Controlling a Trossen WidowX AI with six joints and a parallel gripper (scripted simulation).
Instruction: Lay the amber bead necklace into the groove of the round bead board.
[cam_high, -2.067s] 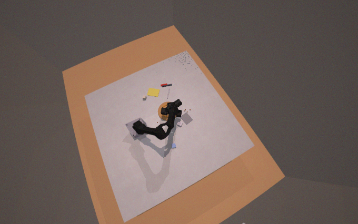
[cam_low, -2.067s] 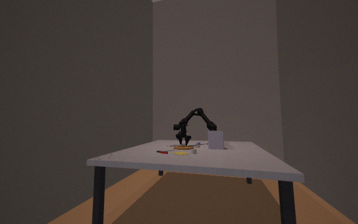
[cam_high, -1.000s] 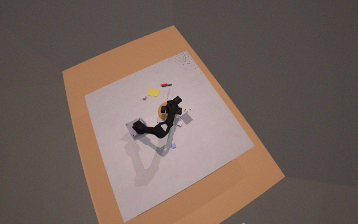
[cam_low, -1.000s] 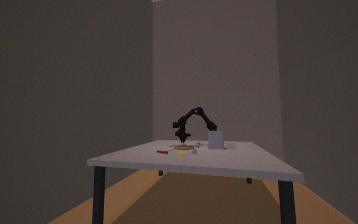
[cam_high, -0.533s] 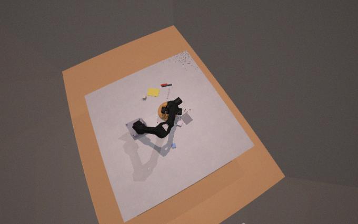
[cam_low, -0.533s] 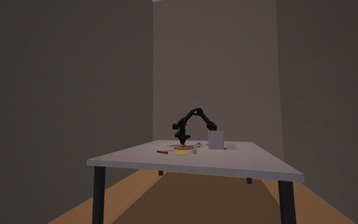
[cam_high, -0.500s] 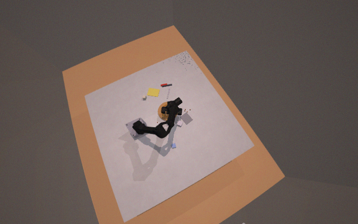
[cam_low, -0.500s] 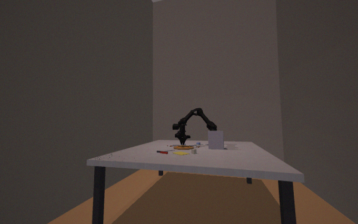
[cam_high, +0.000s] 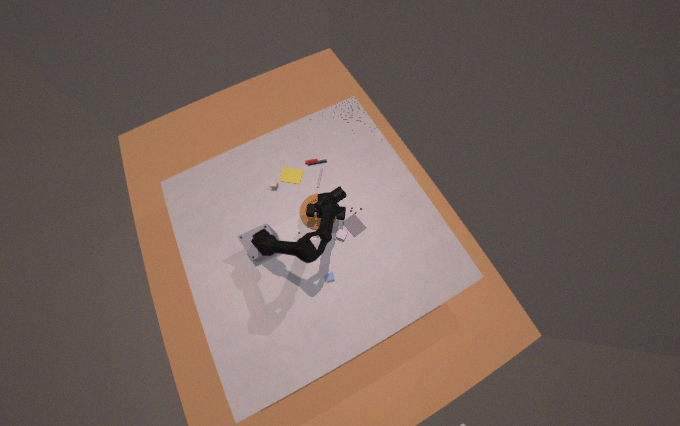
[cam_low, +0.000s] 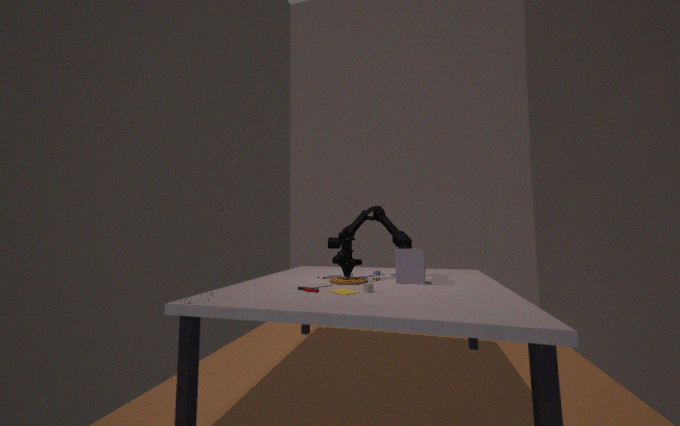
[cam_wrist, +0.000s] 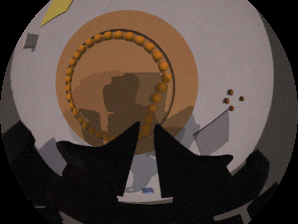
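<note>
Right now the round bead board is 5 cm to the left of my gripper tip, 2 cm behind it and 1 cm below it. The rest, counted from my gripper tip: blue cube: 27 cm to the right, 14 cm behind, 1 cm below; then thin grey bar: 23 cm to the left, 8 cm ahead, 1 cm below; then grey square plate: 11 cm to the right, 10 cm ahead, 1 cm below.
</note>
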